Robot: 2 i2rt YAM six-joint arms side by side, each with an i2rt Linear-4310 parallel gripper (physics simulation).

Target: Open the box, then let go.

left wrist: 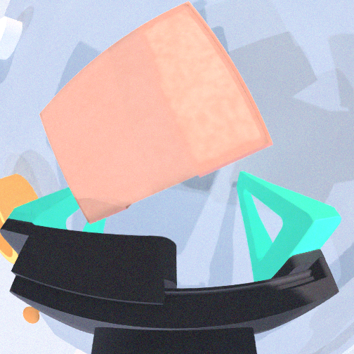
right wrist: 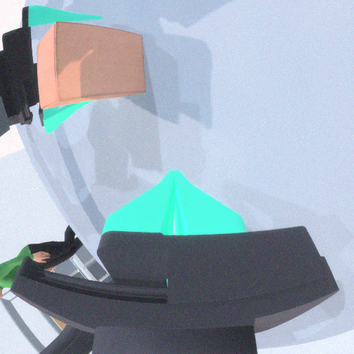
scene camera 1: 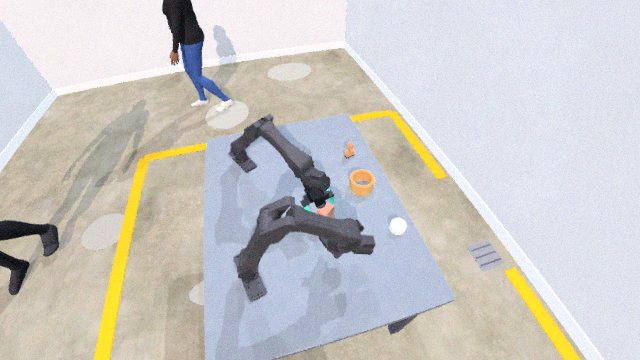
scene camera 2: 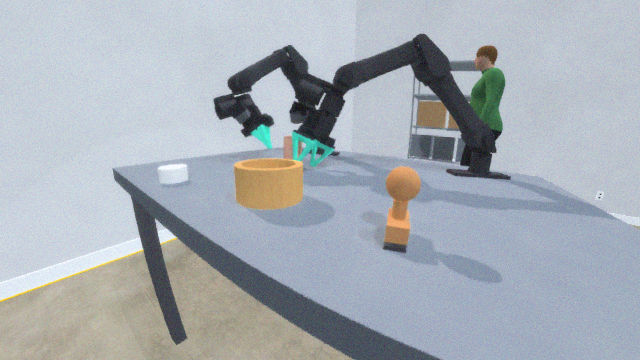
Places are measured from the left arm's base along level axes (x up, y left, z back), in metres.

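Where they show: left gripper, between the fingertips: (scene camera 2: 304, 164); right gripper, between the fingertips: (scene camera 1: 326, 241) (scene camera 2: 270, 148); left arm's base, origin of its link: (scene camera 1: 242, 160) (scene camera 2: 478, 175); right arm's base, origin of its link: (scene camera 1: 249, 275) (scene camera 2: 316, 153).
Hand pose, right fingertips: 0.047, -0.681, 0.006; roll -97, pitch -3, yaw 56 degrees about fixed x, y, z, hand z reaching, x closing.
Each offset is from my right fingertips to the top centre of the thing, as dx, dy, dz.
The salmon-pink box {+0.047, +0.098, -0.083} (scene camera 1: 326, 211) (scene camera 2: 288, 147) (left wrist: 145, 110) (right wrist: 100, 65) stands upright near the table's middle, turned at an angle in the left wrist view. Its upper face looks closed, with a bright strip of light along one side. My left gripper (scene camera 1: 320, 204) (scene camera 2: 305, 161) (right wrist: 98, 57) is open, its teal fingers spread on opposite sides of the box; in the left wrist view the box hides one fingertip. Whether a finger touches the box cannot be told. My right gripper (scene camera 2: 271, 148) (right wrist: 174, 177) is shut and empty, above the table and apart from the box. In scene camera 1 its fingers are hidden.
An orange ring {+0.013, +0.122, -0.343} (scene camera 1: 362, 190) (scene camera 2: 268, 189) stands near the left gripper. A white disc {-0.015, -0.143, -0.283} (scene camera 1: 398, 226) (scene camera 2: 173, 175) and an orange ball-topped figure (scene camera 1: 349, 151) (scene camera 2: 398, 227) stand near the table's edge. The right arm passes close to the box in scene camera 1.
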